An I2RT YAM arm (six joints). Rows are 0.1 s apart.
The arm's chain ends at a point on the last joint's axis. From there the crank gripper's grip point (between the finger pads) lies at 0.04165 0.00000 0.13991 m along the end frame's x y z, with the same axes.
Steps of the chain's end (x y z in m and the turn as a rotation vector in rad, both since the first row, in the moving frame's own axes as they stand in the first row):
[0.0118 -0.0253 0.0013 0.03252 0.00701 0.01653]
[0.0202 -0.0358 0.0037 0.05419 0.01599 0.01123]
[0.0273 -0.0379 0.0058 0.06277 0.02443 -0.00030]
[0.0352 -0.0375 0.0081 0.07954 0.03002 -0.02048]
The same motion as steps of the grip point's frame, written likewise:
[0.0128 -0.0291 0.0009 0.03252 0.00701 0.01653]
[0.0225 -0.0429 0.0028 0.05419 0.01599 0.01123]
[0.0307 -0.0467 0.0045 0.06277 0.02443 -0.00030]
[0.0393 -0.0495 0.0063 0.07954 0.03002 -0.02048]

